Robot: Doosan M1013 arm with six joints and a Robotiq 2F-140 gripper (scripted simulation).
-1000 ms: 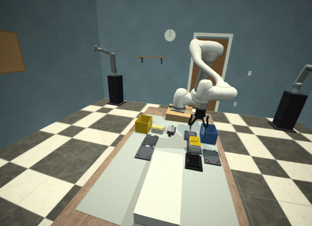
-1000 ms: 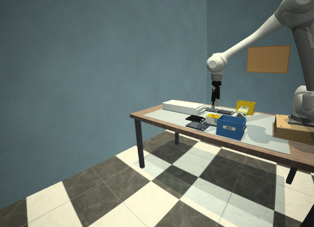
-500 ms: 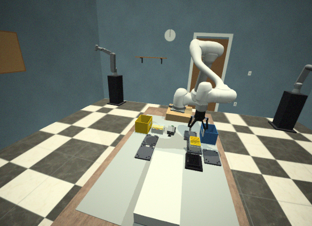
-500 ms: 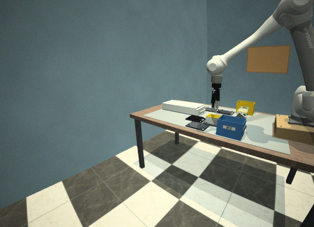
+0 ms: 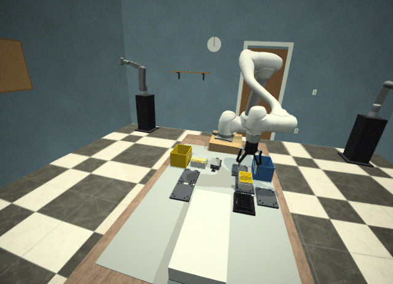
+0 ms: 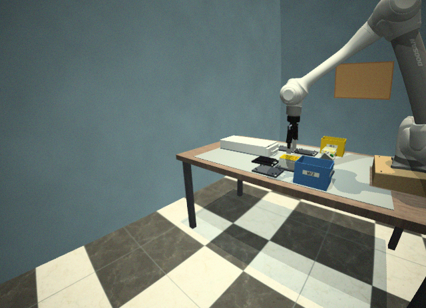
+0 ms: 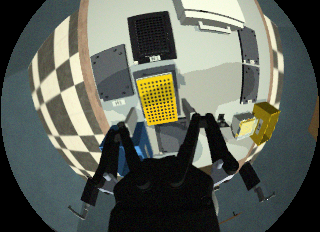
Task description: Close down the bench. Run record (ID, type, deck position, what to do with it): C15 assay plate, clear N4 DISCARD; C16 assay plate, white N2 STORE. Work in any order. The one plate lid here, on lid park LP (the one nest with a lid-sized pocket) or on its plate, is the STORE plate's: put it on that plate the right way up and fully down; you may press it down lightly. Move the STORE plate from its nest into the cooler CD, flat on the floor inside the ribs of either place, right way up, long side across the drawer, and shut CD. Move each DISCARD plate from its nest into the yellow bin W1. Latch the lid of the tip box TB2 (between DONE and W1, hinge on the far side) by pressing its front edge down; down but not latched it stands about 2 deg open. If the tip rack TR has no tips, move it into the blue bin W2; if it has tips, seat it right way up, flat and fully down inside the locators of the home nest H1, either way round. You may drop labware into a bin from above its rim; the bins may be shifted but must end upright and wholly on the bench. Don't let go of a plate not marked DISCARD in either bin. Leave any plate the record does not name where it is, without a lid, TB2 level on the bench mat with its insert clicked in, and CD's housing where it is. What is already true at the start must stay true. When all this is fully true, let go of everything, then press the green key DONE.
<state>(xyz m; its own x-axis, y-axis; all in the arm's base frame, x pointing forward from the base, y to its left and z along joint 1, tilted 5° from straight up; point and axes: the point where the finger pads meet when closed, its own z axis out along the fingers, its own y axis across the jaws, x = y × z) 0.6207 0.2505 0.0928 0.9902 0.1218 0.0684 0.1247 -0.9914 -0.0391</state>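
Right now my hand is 1 cm past the yellow-topped tip rack, 1 cm to the left of it and 8 cm above it. From my hand the other things lie so: black plate (18 cm ahead, 1 cm to the left, 11 cm below); then blue bin W2 (19 cm behind, 11 cm to the left, 10 cm below); then done key block (17 cm behind, 24 cm to the right, 8 cm below).
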